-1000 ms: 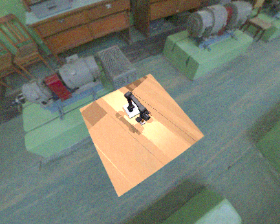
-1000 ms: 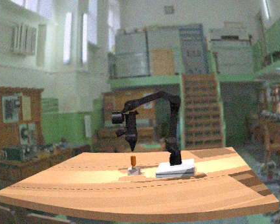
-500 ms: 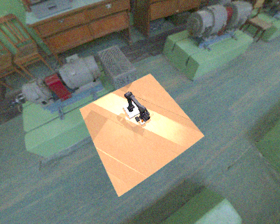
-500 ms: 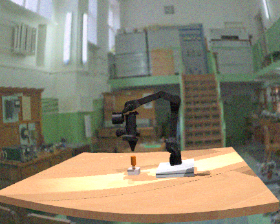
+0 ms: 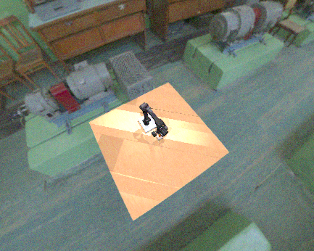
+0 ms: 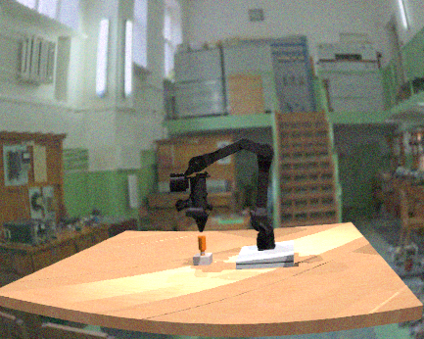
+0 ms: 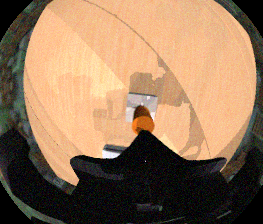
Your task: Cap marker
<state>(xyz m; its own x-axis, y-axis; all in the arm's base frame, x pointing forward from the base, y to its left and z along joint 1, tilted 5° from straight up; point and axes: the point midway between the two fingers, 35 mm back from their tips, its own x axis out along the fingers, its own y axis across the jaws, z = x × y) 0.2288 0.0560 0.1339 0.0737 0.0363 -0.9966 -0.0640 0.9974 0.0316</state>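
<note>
My gripper tip is now 4 cm above the orange cap. The rest, counted from my gripper tip: holder block: 11 cm below.
</note>
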